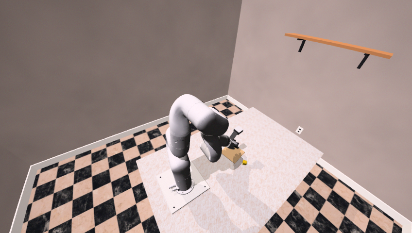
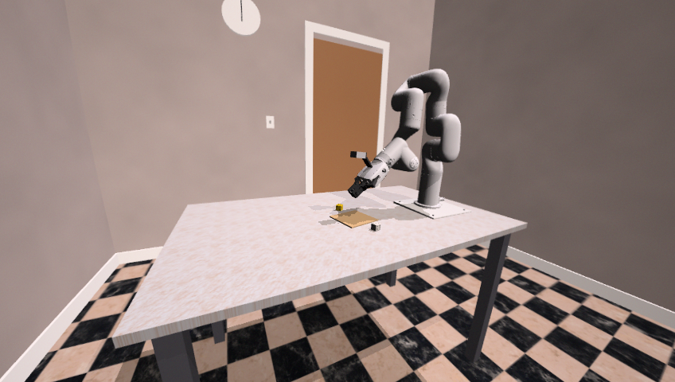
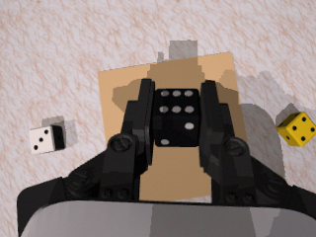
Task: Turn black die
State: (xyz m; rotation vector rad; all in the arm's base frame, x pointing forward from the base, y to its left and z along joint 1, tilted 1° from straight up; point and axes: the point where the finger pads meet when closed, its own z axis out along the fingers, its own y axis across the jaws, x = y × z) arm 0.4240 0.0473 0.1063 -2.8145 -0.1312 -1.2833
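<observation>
The tan mat lies 11 cm below my hand. Round my hand: white die 3 cm behind, 12 cm to the left, 10 cm below; then black die 1 cm below; then yellow die 2 cm ahead, 12 cm to the right, 10 cm below.
</observation>
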